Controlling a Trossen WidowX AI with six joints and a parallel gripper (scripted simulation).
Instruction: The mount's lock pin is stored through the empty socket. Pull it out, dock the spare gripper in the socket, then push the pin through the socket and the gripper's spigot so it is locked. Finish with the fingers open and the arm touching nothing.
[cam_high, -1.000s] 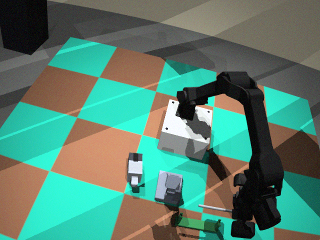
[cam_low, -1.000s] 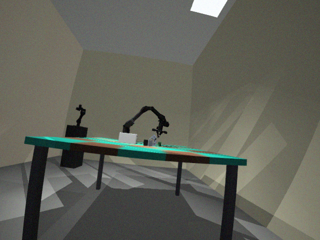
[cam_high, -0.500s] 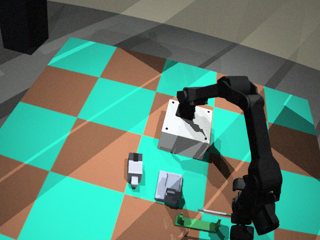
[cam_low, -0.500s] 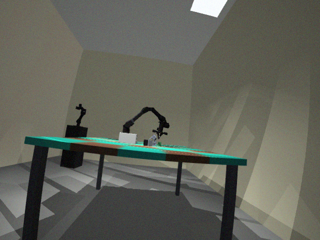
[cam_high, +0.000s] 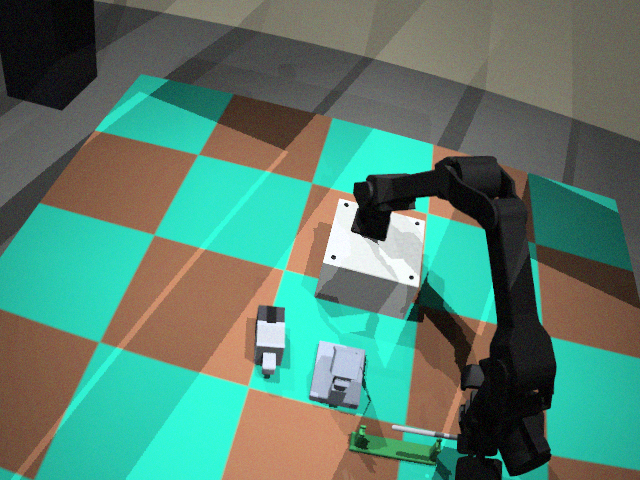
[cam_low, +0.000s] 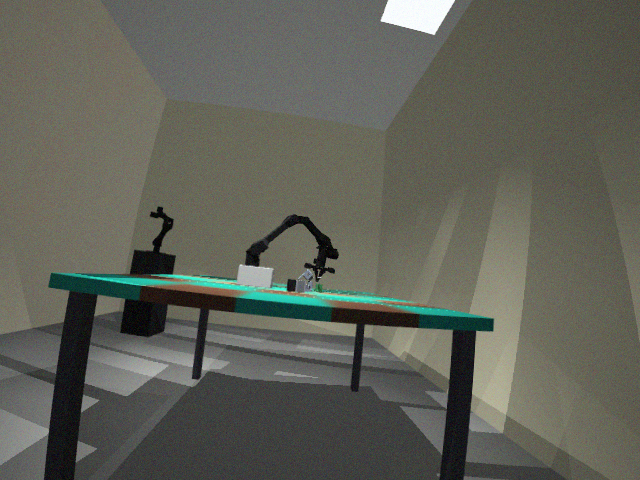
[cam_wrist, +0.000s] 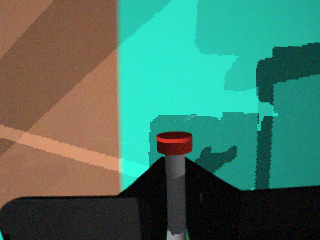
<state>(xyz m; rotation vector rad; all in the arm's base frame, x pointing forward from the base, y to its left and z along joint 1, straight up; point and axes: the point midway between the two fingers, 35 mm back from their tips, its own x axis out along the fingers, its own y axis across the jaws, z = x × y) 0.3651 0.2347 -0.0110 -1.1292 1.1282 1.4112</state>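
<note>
The green holder lies 10 mm ahead of my gripper tip, 100 mm to the right of it and 30 mm below it. Round my gripper tip: grey socket mount: 70 mm behind, 220 mm to the right; spare gripper: 100 mm behind, 340 mm to the right, 20 mm below.
</note>
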